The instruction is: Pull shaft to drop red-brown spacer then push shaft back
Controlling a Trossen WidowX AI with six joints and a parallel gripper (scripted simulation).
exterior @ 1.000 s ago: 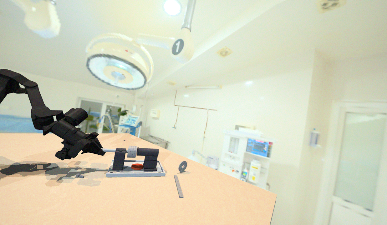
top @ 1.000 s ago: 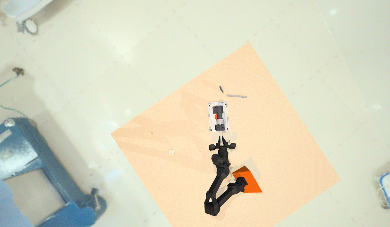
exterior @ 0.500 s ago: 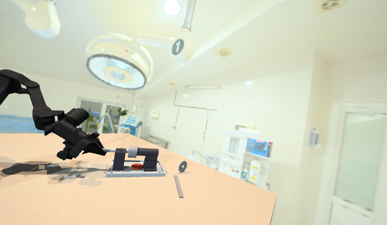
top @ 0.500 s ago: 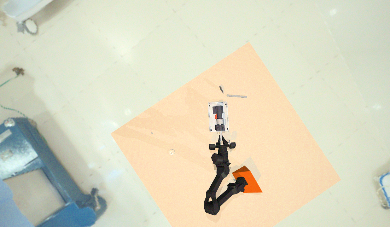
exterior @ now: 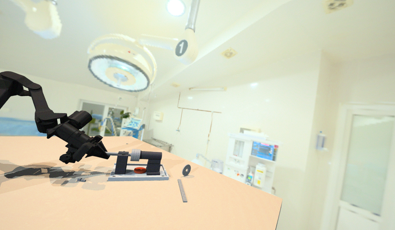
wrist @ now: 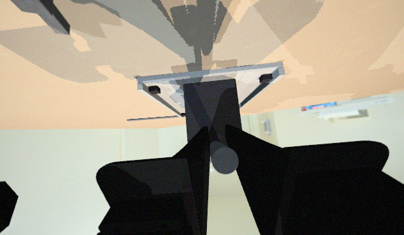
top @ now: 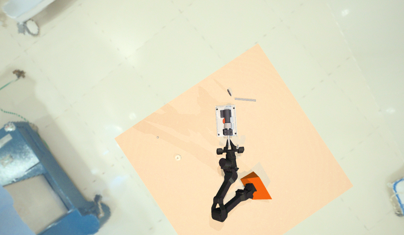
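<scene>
Right now my gripper tip is 9 cm past the small dark piece, 6 cm above it and 4 cm to the left of it. Round my gripper tip: grey shaft 4 cm ahead, 2 cm to the right, 2 cm above; then red-brown spacer 12 cm ahead, 6 cm to the right, 5 cm below; then grey flat bar 26 cm to the right, 19 cm ahead, 6 cm below.
</scene>
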